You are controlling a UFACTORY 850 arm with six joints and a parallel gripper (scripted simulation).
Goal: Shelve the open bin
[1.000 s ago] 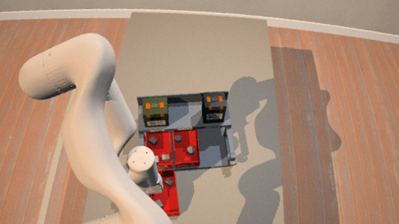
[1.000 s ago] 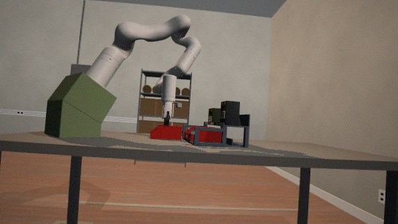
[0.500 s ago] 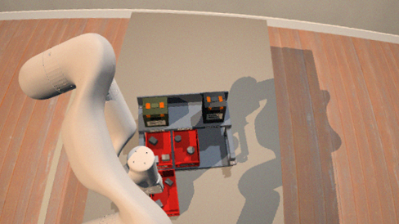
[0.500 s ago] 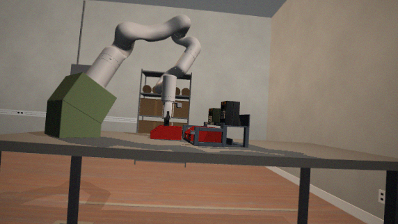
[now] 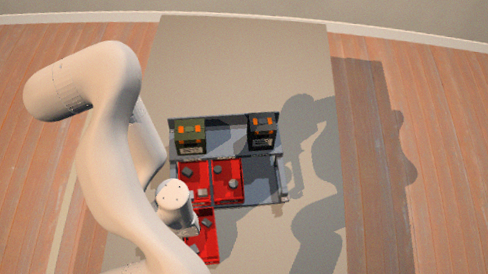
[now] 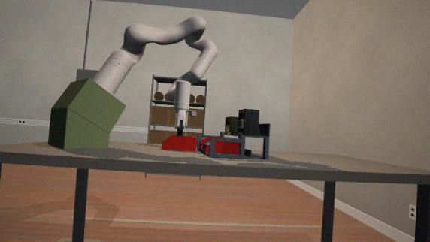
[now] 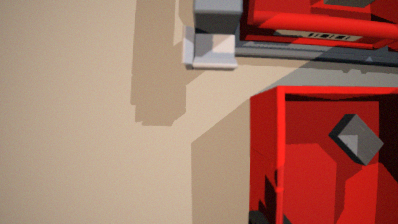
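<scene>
The red bin lies 5 cm to the right of my hand and 2 cm below it. Also, from my hand: grey part: 6 cm to the right, 6 cm ahead, 5 cm below; then grey shelf: 25 cm ahead, 12 cm to the right, 1 cm above.
</scene>
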